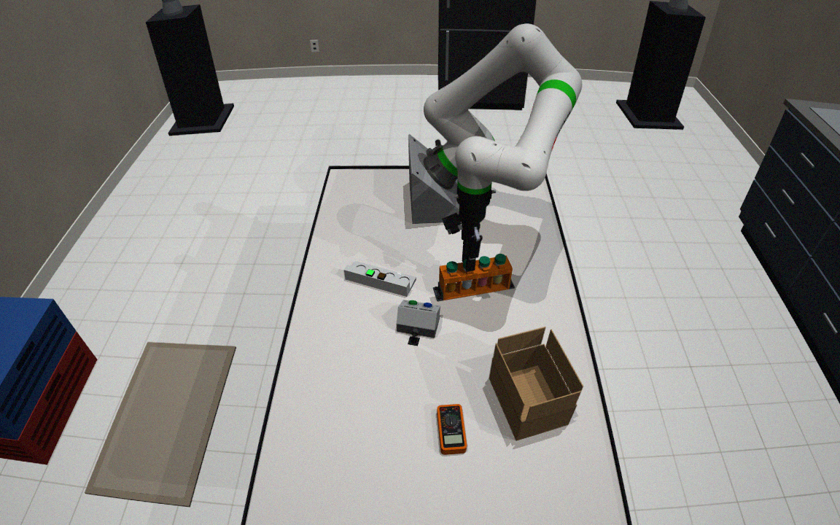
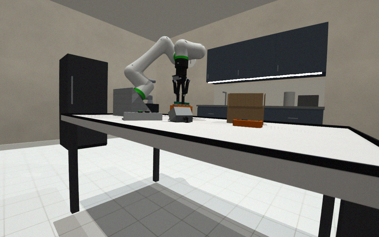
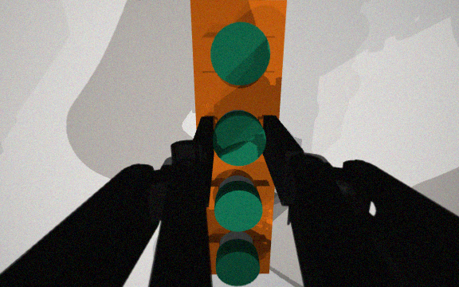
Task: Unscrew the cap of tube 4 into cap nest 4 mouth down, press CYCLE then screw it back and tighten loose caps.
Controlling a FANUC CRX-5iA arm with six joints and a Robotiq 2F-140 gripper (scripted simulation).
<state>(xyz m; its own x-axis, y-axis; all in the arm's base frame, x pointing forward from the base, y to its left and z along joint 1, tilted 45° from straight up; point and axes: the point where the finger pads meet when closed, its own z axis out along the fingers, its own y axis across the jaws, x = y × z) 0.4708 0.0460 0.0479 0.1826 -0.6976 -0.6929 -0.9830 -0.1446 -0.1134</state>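
Now: hand 11 cm short of the green ready key, 17 cm to the left of it and 7 cm above it. From my hand the other things lie so: blue cycle key (12 cm ahead, 13 cm to the right, 7 cm below); grey key housing (13 cm ahead, 15 cm to the right, 9 cm below).
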